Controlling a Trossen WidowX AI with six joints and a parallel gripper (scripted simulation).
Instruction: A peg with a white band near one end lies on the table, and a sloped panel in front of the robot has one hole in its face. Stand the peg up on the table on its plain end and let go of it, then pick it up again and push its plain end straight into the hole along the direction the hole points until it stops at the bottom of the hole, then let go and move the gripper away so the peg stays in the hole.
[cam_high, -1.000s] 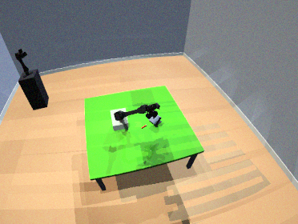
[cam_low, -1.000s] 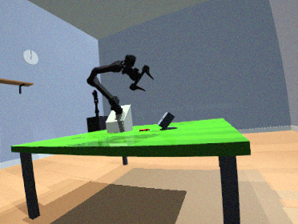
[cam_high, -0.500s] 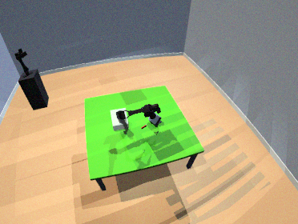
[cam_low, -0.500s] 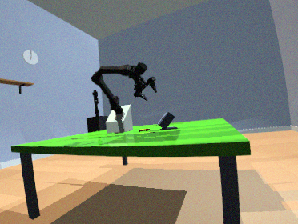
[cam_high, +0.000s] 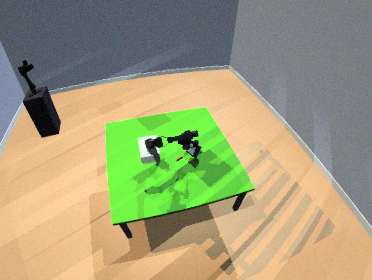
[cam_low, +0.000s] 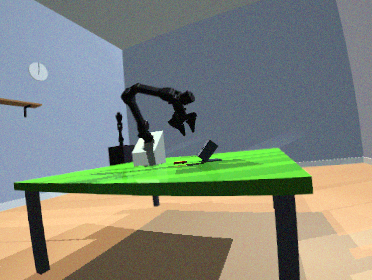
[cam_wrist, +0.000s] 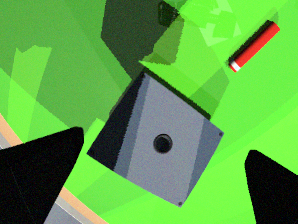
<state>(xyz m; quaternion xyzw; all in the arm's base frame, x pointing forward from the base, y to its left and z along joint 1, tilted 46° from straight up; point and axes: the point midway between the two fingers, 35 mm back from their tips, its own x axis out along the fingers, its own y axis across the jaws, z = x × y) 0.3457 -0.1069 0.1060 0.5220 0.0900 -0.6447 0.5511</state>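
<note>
Now: gripper tip 16 cm above the red peg, 6 cm past it and 3 cm to the right of it. Round my gripper tip: sloped panel: 10 cm below, 7 cm to the left, 7 cm ahead.
</note>
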